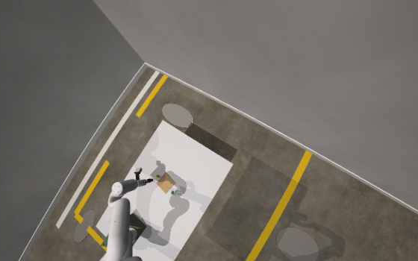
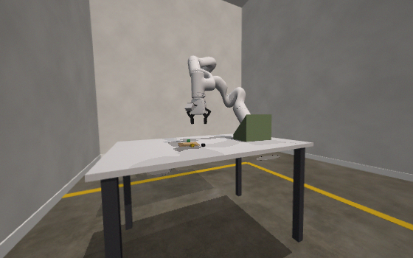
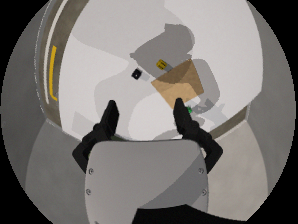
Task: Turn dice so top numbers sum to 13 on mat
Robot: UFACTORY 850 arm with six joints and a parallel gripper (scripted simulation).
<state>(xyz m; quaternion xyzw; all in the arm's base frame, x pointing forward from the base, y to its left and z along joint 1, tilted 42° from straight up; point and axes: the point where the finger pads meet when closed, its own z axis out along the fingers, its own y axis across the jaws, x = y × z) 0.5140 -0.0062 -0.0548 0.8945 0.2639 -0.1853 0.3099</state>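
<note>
My hand is 3 cm past the green die, 23 cm to the left of it and 15 cm above it. From my hand the other things lie so: black die 2 cm behind, 2 cm to the left, 15 cm below; yellow die 4 cm ahead, 2 cm to the right, 15 cm below; tan mat 2 cm ahead, 12 cm to the right, 16 cm below.
</note>
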